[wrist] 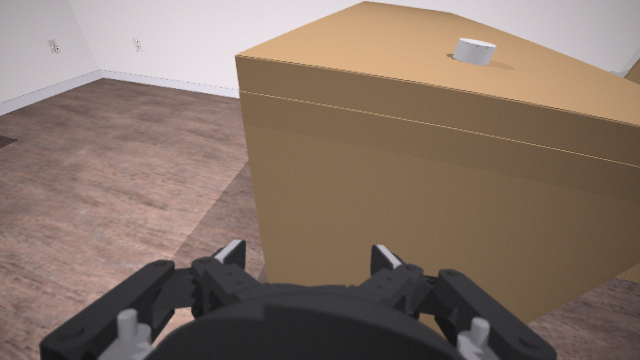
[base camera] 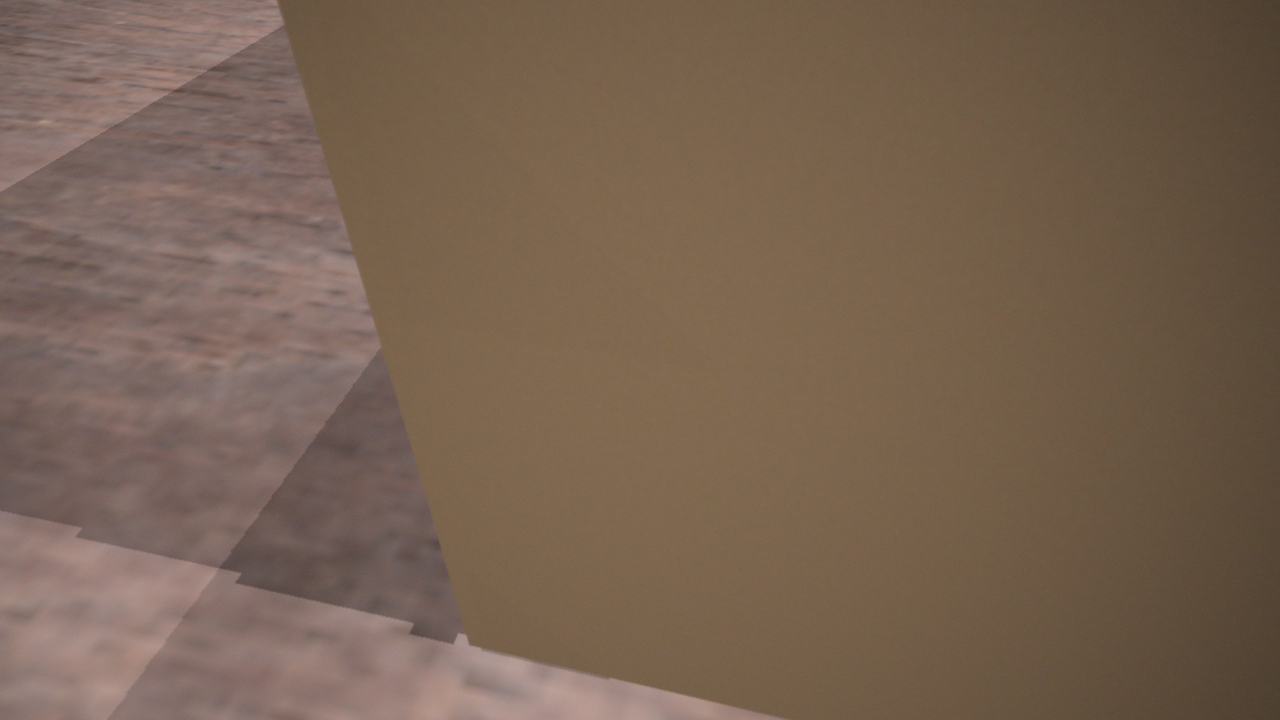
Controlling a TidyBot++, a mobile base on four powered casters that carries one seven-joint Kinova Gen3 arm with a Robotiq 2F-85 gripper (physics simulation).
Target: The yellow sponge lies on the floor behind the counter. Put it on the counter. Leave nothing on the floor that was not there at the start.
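Frame: origin at the arm's base, x ahead, y up, z right, level; centimetres.
Seen in the pictures: gripper, fingertip midpoint: (wrist: 308, 256).
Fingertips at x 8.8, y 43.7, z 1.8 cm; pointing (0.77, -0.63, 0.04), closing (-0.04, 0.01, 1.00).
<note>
A point is followed by its place in that frame.
The counter (base camera: 716, 313) {z 3.1, x 25.3, y -17.2 cm} (wrist: 400, 190) {z 14.4, x 22.2, y 37.5 cm} is a light brown block. In the base camera view its side fills the middle and right. In the wrist view it stands ahead and to the right, with its top in sight. The yellow sponge does not show in either view. My gripper (wrist: 308, 256) {z 1.8, x 8.8, y 43.7 cm} is open, with no object between its fingers, in front of the counter's side and near its left edge in the wrist view. The floor directly behind the counter is hidden.
A white cylinder (wrist: 474, 52) {z 23.9, x 33.6, y 52.8 cm} stands on the counter top. Wooden floor (base camera: 179, 268) {z -32.3, x 59.3, y -39.7 cm} (wrist: 125, 165) {z -112.6, x 120.0, y -39.6 cm} stretches to the left of the counter. White walls (wrist: 165, 30) {z -129.9, x 253.5, y 15.7 cm} with outlets stand at the back. Part of a brown piece of furniture (wrist: 634, 67) {z 180.3, x 118.7, y 43.4 cm} shows at the far right.
</note>
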